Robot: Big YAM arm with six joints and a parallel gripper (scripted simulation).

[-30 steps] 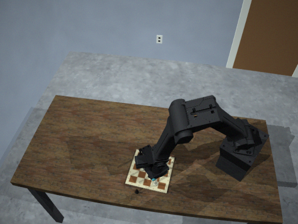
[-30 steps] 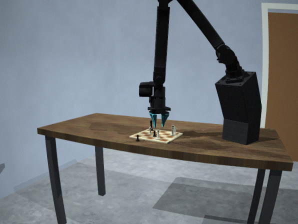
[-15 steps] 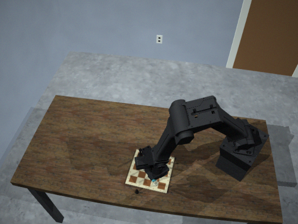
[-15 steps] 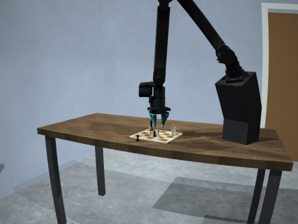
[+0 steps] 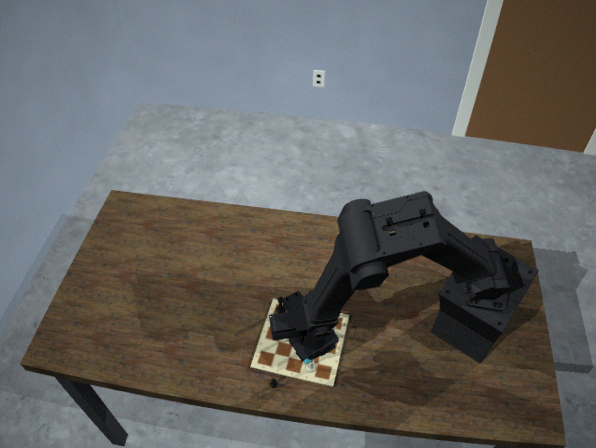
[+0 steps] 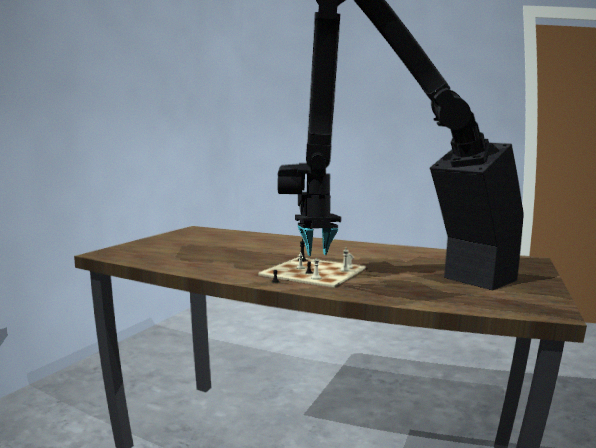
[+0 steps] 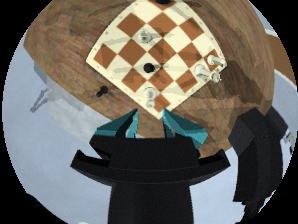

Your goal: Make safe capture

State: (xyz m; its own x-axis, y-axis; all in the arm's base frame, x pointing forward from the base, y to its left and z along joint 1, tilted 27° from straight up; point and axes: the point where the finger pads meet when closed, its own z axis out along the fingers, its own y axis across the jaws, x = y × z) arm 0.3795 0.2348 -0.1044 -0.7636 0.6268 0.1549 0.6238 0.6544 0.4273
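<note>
Now: hand 5 cm short of the chessboard, 7 cm to the left of it and 7 cm above it. The rest, counted from my hand: tall black piece: 14 cm ahead, 14 cm to the right, 4 cm below; then tall white piece: 2 cm behind, 12 cm to the right, 4 cm below.
</note>
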